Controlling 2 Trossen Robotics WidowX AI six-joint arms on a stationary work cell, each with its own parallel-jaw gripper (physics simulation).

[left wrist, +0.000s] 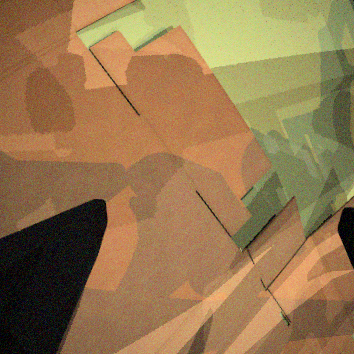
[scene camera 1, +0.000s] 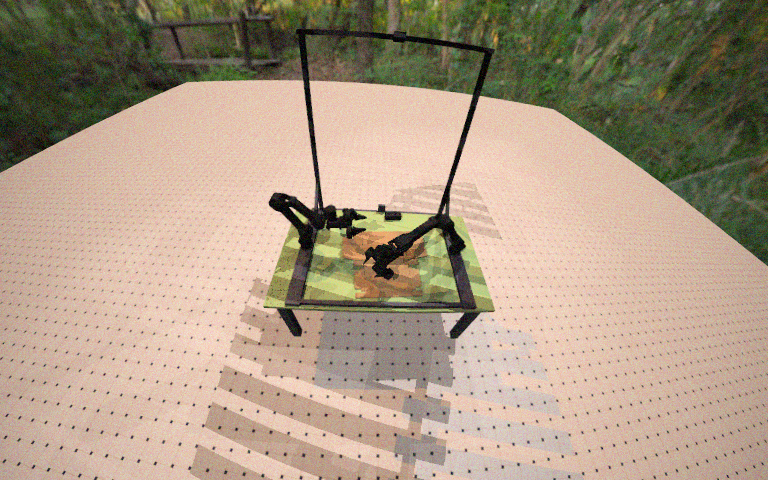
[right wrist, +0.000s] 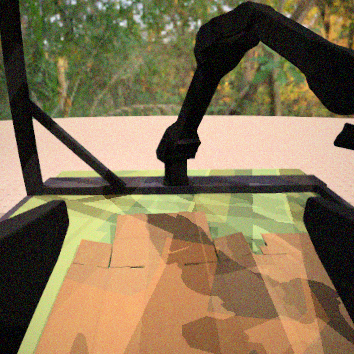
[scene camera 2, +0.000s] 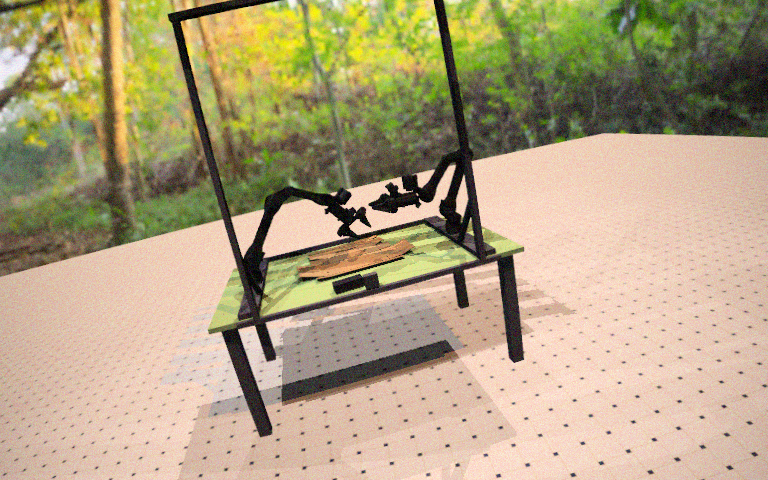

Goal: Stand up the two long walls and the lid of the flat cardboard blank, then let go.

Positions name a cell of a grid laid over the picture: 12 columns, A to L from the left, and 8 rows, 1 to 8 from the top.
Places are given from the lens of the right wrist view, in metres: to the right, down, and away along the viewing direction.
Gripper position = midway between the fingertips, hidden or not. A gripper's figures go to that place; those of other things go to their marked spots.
right gripper (right wrist: G5): 0.00, 0.01, 0.10
black rail (right wrist: J5): 0.29, 0.01, 0.68
